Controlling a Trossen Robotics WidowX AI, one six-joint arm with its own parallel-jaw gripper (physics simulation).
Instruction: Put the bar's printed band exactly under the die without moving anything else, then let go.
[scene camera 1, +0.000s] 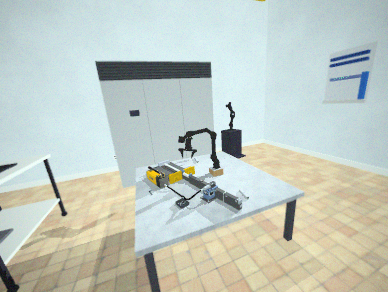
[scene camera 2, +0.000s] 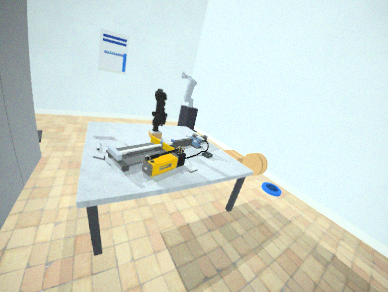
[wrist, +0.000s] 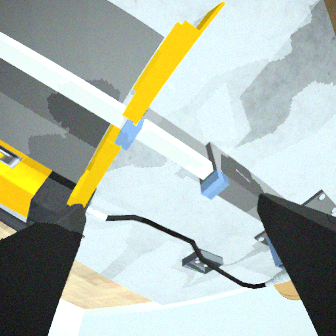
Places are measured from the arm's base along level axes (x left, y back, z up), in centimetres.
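Pixels of known places: gripper, between the fingertips: (scene camera 1: 187, 158) (scene camera 2: 163, 125) (wrist: 171, 207); arm's base, origin of its link: (scene camera 1: 216, 167) (scene camera 2: 155, 130).
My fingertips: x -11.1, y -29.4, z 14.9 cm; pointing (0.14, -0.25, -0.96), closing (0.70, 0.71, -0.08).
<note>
Ahead of a thing's pixels: the offset from my fingertips to its top centre. "spot": to the spot under its first point. Level surfaces: height alone.
A long white bar (wrist: 60, 78) (scene camera 2: 135, 149) lies over a grey bed and passes the yellow guard plates (wrist: 160, 70) (scene camera 1: 175, 177). A blue band @[spot: dz -12.4, dx -1.8, dy -4.9 cm] (wrist: 130, 134) crosses it at the gap between the plates. A blue block @[spot: dz -12.4, dx +10.1, dy -2.9 cm] (wrist: 215, 184) sits at its far end, above a dark rail (wrist: 237, 182) (scene camera 1: 227, 199). I cannot tell which part is the die. My gripper (scene camera 1: 188, 155) (wrist: 171, 207) is open and empty, above the guard area and apart from the bar. In the wrist view its left fingertip overlaps the guard's lower end and its right fingertip overlaps the rail.
A yellow machine housing @[spot: dz -14.0, dx -9.3, dy -33.6 cm] (scene camera 1: 154, 177) (scene camera 2: 162, 165) stands beside the bed. A blue-grey device @[spot: dz -13.8, dx +45.4, dy -6.2 cm] (scene camera 1: 209, 191) (scene camera 2: 197, 141) stands by the rail. A black cable @[spot: dz -21.2, dx +19.2, dy -22.7 cm] (wrist: 165, 227) passes over a small dark box @[spot: dz -17.7, dx +32.0, dy -23.0 cm] (wrist: 202, 261) (scene camera 1: 182, 203). Small loose pieces lie around on the table @[dz -21.7 cm] (scene camera 1: 265, 200).
</note>
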